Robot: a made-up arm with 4 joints. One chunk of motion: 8 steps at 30 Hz.
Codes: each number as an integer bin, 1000 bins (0 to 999) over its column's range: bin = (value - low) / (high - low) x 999, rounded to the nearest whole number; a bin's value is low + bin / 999 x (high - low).
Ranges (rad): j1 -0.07..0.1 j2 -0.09..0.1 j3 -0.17..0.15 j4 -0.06..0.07
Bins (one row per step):
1: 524 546 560 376
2: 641 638 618 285
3: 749 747 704 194
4: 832 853 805 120
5: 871 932 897 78
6: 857 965 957 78
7: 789 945 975 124
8: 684 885 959 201
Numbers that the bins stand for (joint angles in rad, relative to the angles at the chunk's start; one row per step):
1: 0.0192 0.0138 0.0094 -0.0111
2: 0.0391 0.0313 0.0280 -0.0229
3: 0.0575 0.0521 0.0555 -0.0348
4: 0.0716 0.0722 0.0879 -0.0444
5: 0.0782 0.0873 0.1173 -0.0498
6: 0.0758 0.0935 0.1365 -0.0498
7: 0.0643 0.0897 0.1423 -0.0439
8: 0.0464 0.0783 0.1372 -0.0338

